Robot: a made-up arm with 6 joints.
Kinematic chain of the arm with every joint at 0, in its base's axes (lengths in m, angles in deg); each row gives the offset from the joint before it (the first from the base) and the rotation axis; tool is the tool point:
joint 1: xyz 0 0 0.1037 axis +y
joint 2: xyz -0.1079 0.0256 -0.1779 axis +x
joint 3: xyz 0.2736 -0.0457 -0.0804 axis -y
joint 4: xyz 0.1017 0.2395 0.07 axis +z
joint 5: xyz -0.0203 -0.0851 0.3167 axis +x
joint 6: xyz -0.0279 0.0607 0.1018 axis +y
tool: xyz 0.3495 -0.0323 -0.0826
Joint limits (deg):
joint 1: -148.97..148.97
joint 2: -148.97..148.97
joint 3: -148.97..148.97
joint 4: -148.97..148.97
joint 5: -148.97..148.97
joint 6: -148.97..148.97
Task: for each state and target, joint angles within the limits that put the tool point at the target. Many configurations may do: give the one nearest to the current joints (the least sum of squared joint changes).
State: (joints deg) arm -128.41 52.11 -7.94 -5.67 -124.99 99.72
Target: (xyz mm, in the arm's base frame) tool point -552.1 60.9 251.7
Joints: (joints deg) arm -139.16 15.56 -55.43 -38.57 -148.97 102.95
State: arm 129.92 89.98 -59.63 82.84 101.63 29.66
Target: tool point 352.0 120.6 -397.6
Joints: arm 78.46 70.42 -60.36 86.39 87.39 24.82
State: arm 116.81 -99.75 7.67 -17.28 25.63 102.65
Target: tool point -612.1 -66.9 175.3
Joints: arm 111.08 -125.23 -1.06 -40.16 41.64 105.42
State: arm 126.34 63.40 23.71 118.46 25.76 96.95
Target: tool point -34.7 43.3 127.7
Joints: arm 129.81 52.00 48.84 107.33 43.82 76.03
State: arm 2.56 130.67 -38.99 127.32 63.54 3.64
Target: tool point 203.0 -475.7 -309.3
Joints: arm 39.96 148.97 -50.50 146.93 61.94 1.36
